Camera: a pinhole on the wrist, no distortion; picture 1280 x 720 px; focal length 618.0 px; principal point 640.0 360.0 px. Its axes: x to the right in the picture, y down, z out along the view. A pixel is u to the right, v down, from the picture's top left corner.
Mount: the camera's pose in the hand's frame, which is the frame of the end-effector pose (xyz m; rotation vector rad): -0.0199 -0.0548 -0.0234 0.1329 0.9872 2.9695
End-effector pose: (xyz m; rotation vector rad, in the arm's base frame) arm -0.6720 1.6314 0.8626 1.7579 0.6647 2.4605
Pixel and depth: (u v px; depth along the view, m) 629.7 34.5 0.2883
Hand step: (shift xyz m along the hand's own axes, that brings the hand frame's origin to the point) 0.0062 0.2389 0.1154
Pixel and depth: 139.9 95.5 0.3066
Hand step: 0.2506 0.2246 0.1235
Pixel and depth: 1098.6 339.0 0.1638
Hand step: -0.1274 0.0518 0.1134
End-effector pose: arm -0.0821 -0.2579 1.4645 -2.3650 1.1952 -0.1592
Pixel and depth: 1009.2 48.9 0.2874
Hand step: -0.1696 0.2389 0.1326
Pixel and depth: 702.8 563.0 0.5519
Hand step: -0.0265 0.1316 0.5296
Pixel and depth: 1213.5 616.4 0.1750
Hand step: -0.1658 -0.0027 0.1722
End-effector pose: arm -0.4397 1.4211 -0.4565 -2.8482 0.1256 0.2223
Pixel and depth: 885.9 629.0 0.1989
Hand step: -0.0806 -0.0026 0.1932
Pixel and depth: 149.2 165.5 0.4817
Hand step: 0.3988 0.3407 0.2406
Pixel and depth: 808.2 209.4 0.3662
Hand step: -0.0902 0.2390 0.2231
